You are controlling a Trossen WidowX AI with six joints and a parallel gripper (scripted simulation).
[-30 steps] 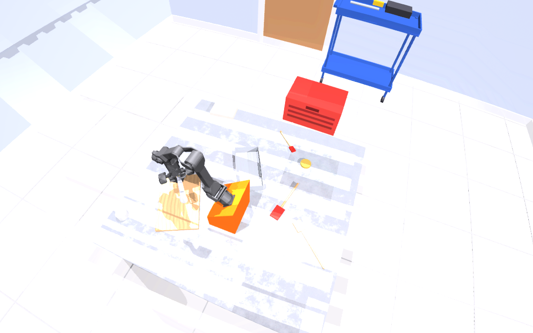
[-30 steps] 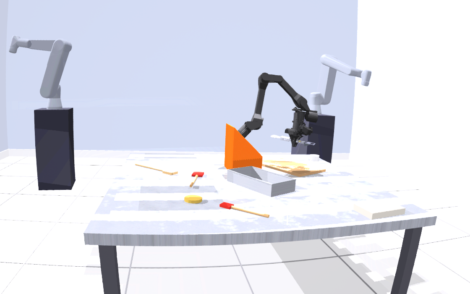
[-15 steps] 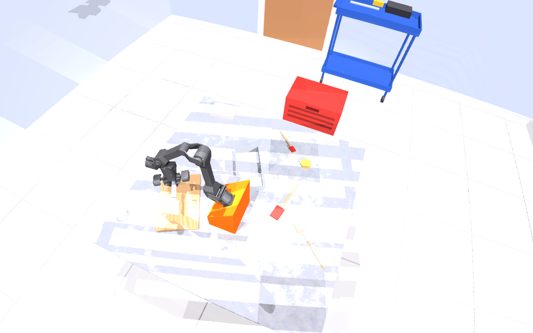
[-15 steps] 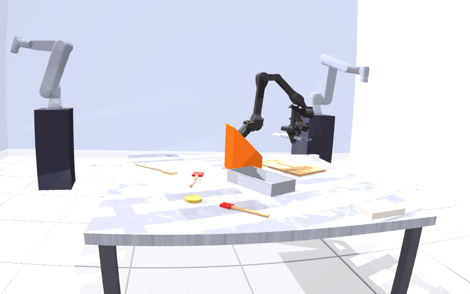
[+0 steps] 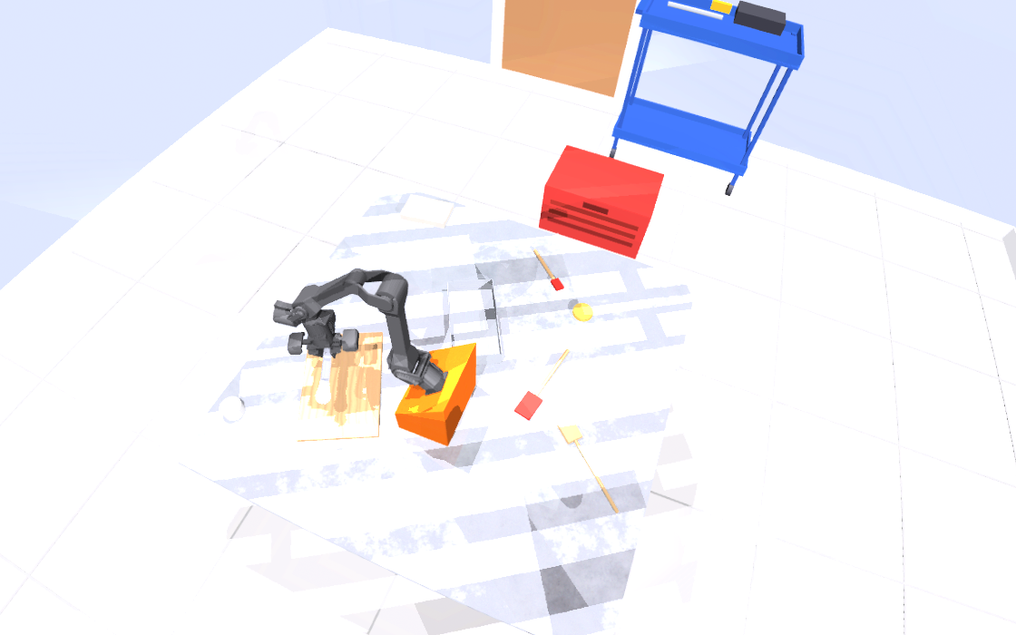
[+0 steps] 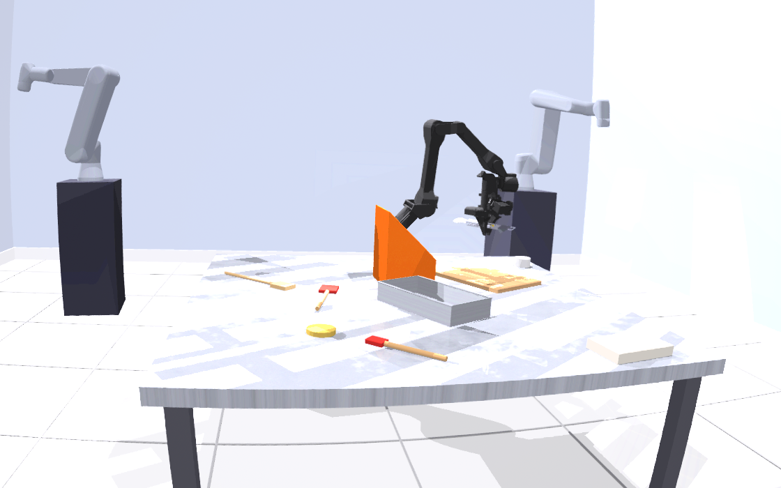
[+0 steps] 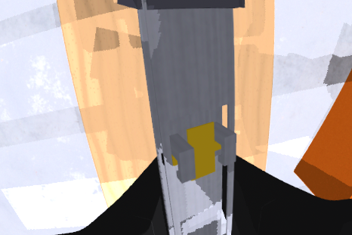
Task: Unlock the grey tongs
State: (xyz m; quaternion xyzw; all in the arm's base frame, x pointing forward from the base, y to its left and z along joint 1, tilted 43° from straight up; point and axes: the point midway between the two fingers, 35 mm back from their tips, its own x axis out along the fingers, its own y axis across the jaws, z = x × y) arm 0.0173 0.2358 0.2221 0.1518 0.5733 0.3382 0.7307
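Now: gripper tip 2 cm short of the yellow lock, 1 cm to the right of it and 4 cm below it. The rest, counted from my gripper tip: white cup: 18 cm behind, 28 cm to the left, 14 cm below; wooden board: 1 cm behind, 15 cm below; grey roasting tin: 31 cm ahead, 33 cm to the right, 13 cm below.
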